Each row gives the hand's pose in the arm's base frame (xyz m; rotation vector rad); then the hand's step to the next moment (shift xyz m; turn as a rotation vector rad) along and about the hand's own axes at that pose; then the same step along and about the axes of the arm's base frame.
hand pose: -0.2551 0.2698 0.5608 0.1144 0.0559 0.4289
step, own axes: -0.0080 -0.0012 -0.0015 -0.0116 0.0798 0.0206
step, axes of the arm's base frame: -0.0069 -0.0043 -0.0014 -0.0418 0.0652 0.0306
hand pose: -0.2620 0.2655 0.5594 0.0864 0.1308 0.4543
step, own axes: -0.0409 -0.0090 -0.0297 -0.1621 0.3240 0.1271
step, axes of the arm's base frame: -0.0368 -0.0246 -0.0260 -0.2657 0.2114 0.1792
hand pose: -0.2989 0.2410 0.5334 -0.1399 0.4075 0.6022
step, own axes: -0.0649 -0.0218 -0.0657 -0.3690 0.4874 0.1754
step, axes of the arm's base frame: -0.0577 -0.0677 -0.0329 -0.4985 0.2489 0.3067
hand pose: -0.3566 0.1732 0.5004 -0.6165 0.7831 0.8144
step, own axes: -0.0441 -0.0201 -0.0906 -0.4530 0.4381 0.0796
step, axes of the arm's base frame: -0.0364 -0.0953 -0.0124 -0.5306 0.1180 0.3287
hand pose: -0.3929 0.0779 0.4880 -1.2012 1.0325 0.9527
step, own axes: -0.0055 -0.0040 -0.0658 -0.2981 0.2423 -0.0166
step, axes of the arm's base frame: -0.0049 -0.0659 0.0021 -0.3127 0.0036 0.2237
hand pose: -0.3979 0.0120 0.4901 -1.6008 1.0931 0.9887
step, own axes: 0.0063 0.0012 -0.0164 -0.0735 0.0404 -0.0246
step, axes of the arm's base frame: 0.0024 -0.0173 -0.0022 -0.0564 -0.0155 0.0650
